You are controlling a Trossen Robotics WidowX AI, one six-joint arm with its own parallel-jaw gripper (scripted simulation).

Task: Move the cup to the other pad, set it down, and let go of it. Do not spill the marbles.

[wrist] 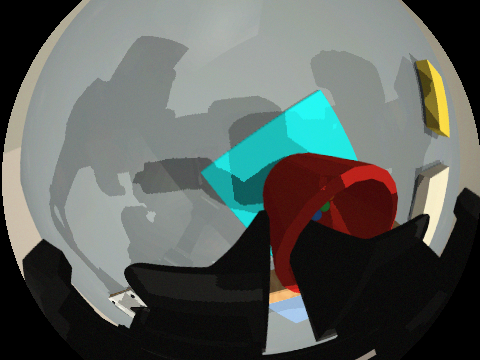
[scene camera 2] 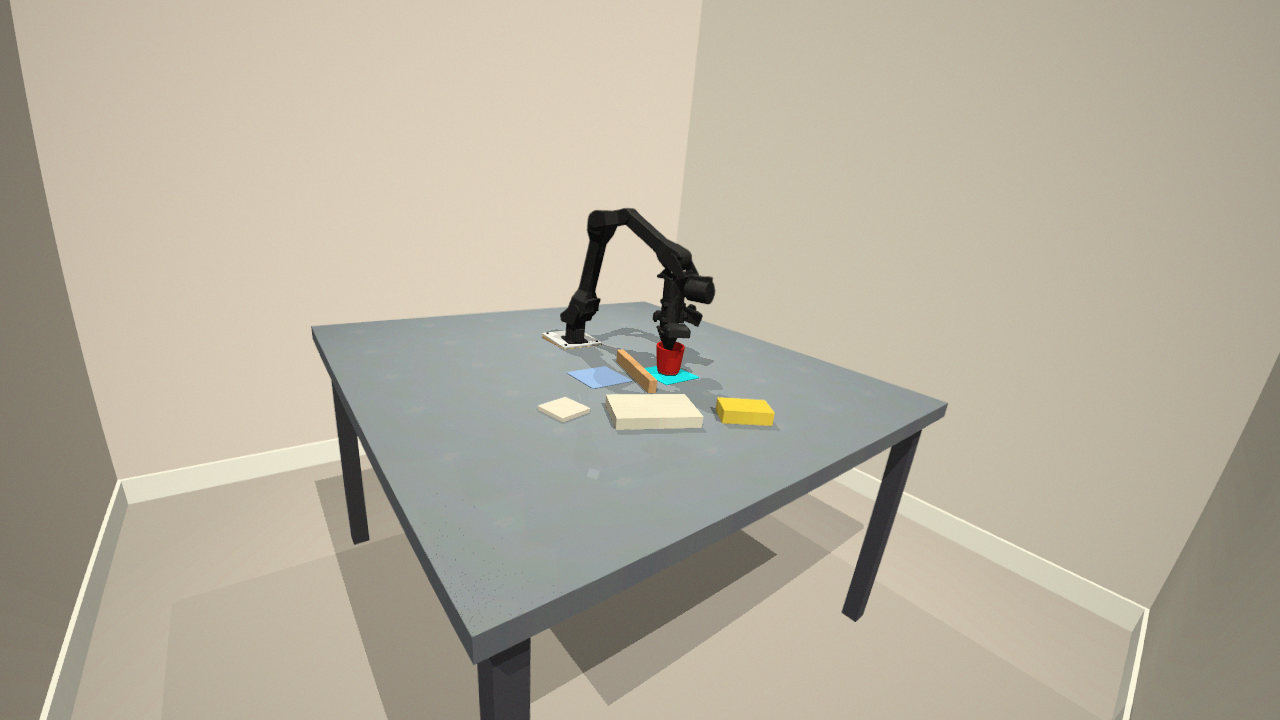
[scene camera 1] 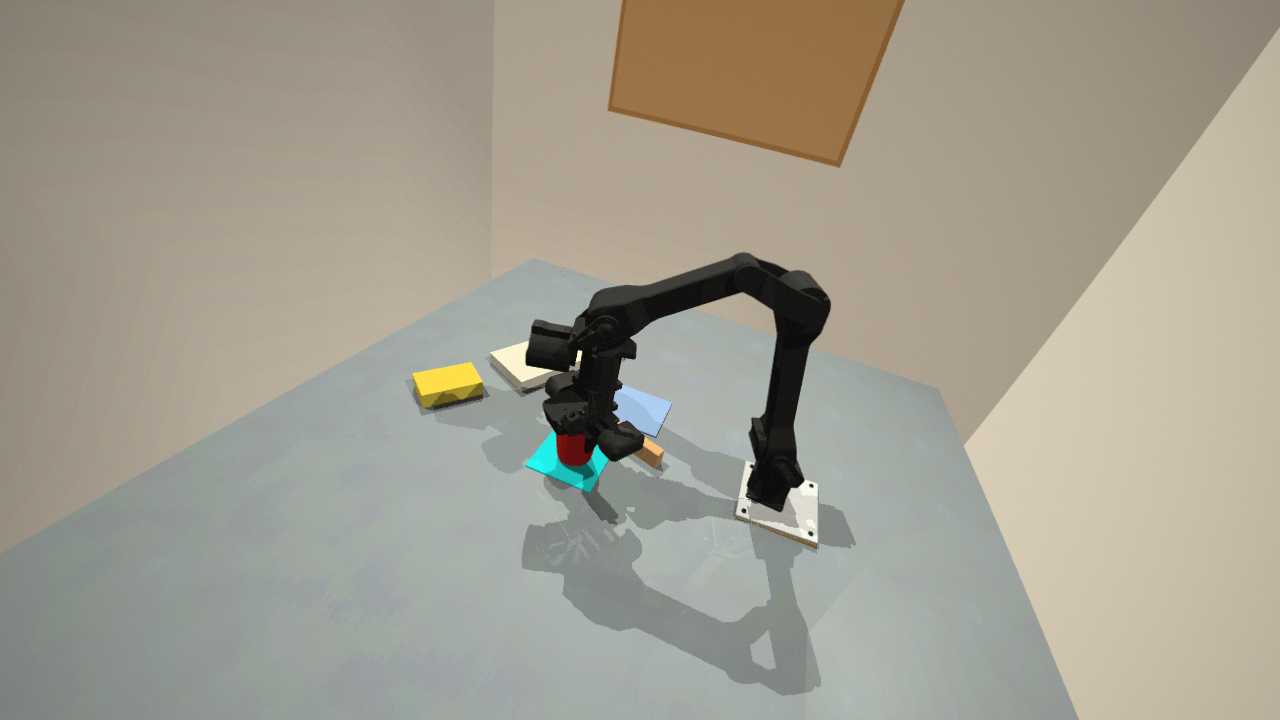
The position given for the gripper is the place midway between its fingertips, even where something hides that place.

gripper: wrist 272, 216; scene camera 2 667, 354; scene camera 1 586, 450
red cup: wrist; scene camera 2; scene camera 1 570, 450
large cream block: wrist 430, 193; scene camera 2; scene camera 1
same spot on large cream block: (scene camera 1: 510, 361) = (scene camera 2: 687, 407)
same spot on red cup: (wrist: 364, 203) = (scene camera 2: 673, 359)
